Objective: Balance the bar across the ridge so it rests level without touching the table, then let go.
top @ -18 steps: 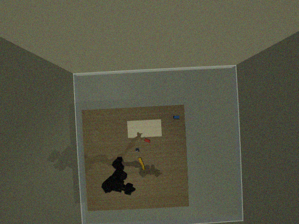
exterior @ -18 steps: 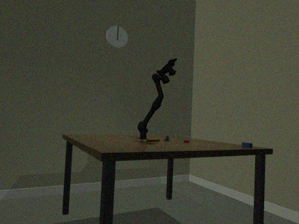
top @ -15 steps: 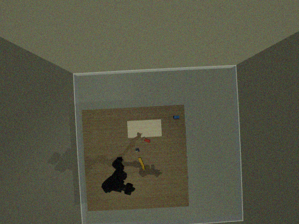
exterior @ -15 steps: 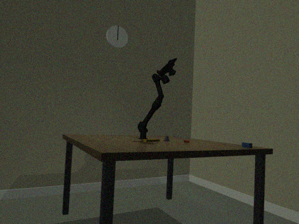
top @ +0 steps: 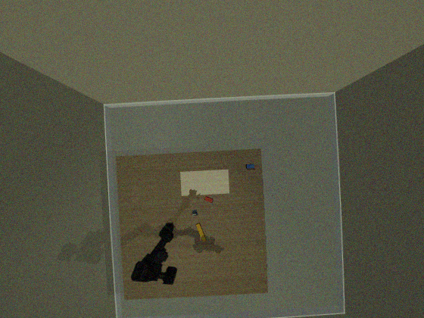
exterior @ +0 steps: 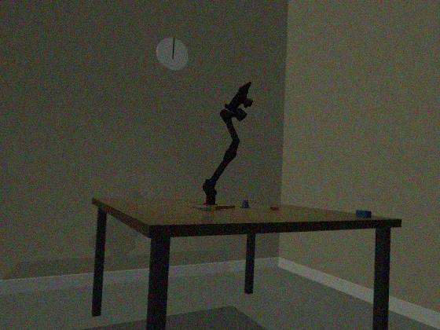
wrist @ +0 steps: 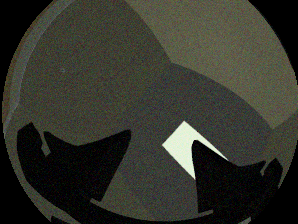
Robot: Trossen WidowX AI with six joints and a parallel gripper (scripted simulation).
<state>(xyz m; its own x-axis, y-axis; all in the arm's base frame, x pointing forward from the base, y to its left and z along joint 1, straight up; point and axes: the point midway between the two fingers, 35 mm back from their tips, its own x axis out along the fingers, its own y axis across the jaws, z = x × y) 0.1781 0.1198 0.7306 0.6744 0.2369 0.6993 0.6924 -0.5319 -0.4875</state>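
My gripper tip is 75 cm above the yellow bar, 19 cm to the left of it and 8 cm short of it. The rest, counted from my gripper tip: blue block 74 cm below, 54 cm ahead, 37 cm to the left; red block 75 cm below, 16 cm ahead, 10 cm to the left.
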